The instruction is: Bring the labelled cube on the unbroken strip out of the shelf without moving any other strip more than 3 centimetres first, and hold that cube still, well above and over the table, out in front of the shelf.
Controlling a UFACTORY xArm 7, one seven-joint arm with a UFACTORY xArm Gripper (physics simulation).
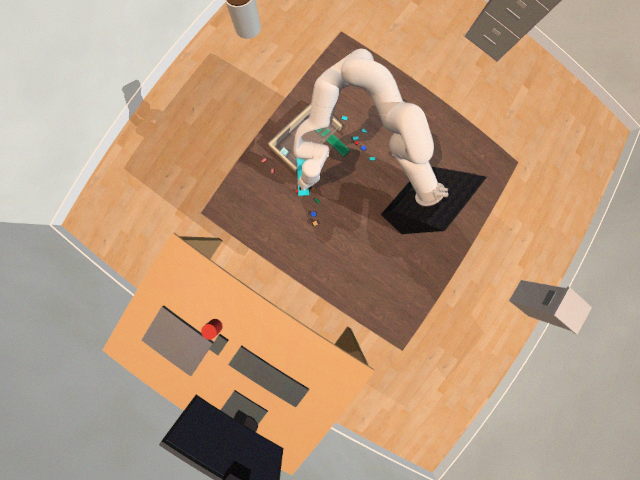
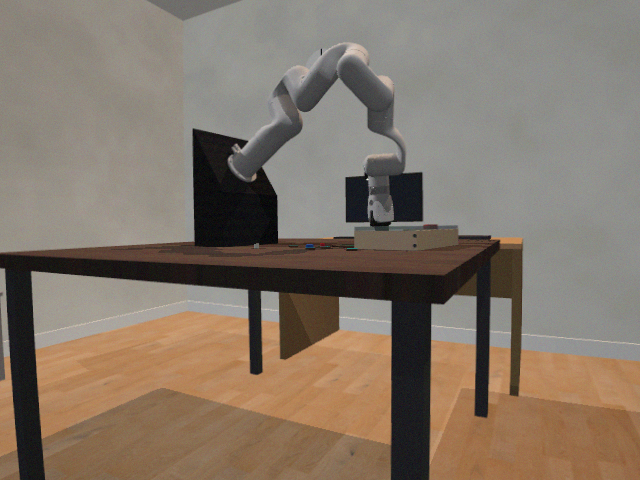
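Note:
The low cream-framed shelf (image 1: 283, 157) (image 2: 385, 239) stands on the table, with a glassy top. A green strip (image 1: 338, 145) sticks out of it. A cyan strip (image 1: 300, 166) lies at its lower corner, partly under the arm, with a cyan end piece (image 1: 303, 193) beside the fingers. A pale, marked block (image 1: 284, 151) shows inside the shelf; I cannot tell whether it is the labelled cube. My gripper (image 1: 302, 188) (image 2: 380, 224) points down beside the shelf, low over the cyan strip. It looks shut, with nothing visible in it; the fingertips are partly hidden.
Small cyan pieces (image 1: 344, 118) (image 1: 372, 158), blue pieces (image 1: 313, 213) (image 1: 363, 147) (image 2: 309, 245) and an orange piece (image 1: 315, 223) lie on the dark table (image 1: 336, 268) (image 2: 232, 264). Red pieces (image 1: 264, 160) lie left of the shelf. A black block (image 1: 460, 201) (image 2: 232, 217) stands by the arm base.

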